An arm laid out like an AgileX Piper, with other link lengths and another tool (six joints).
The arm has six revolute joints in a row. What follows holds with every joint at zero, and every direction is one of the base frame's. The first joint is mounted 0.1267 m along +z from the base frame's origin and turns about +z. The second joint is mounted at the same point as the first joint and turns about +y. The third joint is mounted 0.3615 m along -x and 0.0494 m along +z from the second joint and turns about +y. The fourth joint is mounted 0.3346 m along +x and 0.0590 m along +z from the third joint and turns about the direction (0.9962, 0, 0.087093). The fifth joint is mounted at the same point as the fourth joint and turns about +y. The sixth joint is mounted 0.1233 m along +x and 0.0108 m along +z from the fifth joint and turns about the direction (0.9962, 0, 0.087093). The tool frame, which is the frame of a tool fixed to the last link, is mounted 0.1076 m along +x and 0.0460 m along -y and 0.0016 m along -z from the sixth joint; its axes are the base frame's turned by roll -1.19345, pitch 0.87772 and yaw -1.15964 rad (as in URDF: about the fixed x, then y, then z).
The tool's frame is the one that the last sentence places.
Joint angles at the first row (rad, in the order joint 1, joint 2, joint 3, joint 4, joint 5, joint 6):
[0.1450, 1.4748, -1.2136, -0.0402, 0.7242, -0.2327]
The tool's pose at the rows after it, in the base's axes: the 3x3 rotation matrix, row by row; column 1 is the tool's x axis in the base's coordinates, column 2 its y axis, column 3 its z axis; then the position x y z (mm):
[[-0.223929 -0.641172 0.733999], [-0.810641 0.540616 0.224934], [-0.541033 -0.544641 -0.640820]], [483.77 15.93 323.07]
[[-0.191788 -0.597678 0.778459], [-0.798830 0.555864 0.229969], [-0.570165 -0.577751 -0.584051]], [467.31 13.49 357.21]
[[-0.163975 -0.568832 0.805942], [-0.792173 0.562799 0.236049], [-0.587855 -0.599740 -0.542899]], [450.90 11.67 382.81]
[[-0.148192 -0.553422 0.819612], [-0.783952 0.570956 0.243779], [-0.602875 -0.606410 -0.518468]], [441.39 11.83 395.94]
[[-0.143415 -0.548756 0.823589], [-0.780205 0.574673 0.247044], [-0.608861 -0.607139 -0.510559]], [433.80 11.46 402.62]
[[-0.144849 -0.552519 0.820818], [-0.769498 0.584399 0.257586], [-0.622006 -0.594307 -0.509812]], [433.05 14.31 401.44]
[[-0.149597 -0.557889 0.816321], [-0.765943 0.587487 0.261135], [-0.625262 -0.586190 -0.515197]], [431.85 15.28 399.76]
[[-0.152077 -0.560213 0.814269], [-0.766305 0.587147 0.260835], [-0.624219 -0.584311 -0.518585]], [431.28 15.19 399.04]
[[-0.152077 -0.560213 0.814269], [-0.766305 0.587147 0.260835], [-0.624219 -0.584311 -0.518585]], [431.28 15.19 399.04]
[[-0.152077 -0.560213 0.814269], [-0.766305 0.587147 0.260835], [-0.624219 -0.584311 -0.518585]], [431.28 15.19 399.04]
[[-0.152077 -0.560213 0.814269], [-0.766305 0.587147 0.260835], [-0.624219 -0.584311 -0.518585]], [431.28 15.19 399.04]
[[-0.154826 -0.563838 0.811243], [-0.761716 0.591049 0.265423], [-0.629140 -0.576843 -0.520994]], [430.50 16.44 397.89]
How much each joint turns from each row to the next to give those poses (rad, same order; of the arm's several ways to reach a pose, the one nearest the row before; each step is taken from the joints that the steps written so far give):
[0.0000, -0.0834, 0.0000, -0.0045, 0.0057, 0.0128]
[0.0000, -0.0739, 0.0000, 0.0000, 0.0029, 0.0113]
[0.0000, -0.0608, 0.0000, 0.0043, 0.0111, 0.0000]
[0.0000, -0.0329, 0.0000, 0.0100, 0.0052, 0.0000]
[0.0000, -0.0212, 0.0000, 0.0050, 0.0126, 0.0000]
[0.0000, -0.0004, 0.0000, 0.0183, 0.0023, 0.0000]
[0.0000, 0.0000, -0.0001, 0.0071, 0.0075, 0.0000]
[0.0000, 0.0001, 0.0000, 0.0000, 0.0040, 0.0000]
[0.0000, 0.0000, 0.0000, 0.0000, 0.0000, 0.0000]
[0.0000, 0.0000, 0.0000, 0.0000, 0.0000, 0.0000]
[0.0000, 0.0000, 0.0000, 0.0000, 0.0000, 0.0000]
[0.0000, -0.0001, 0.0001, 0.0083, 0.0042, -0.0001]

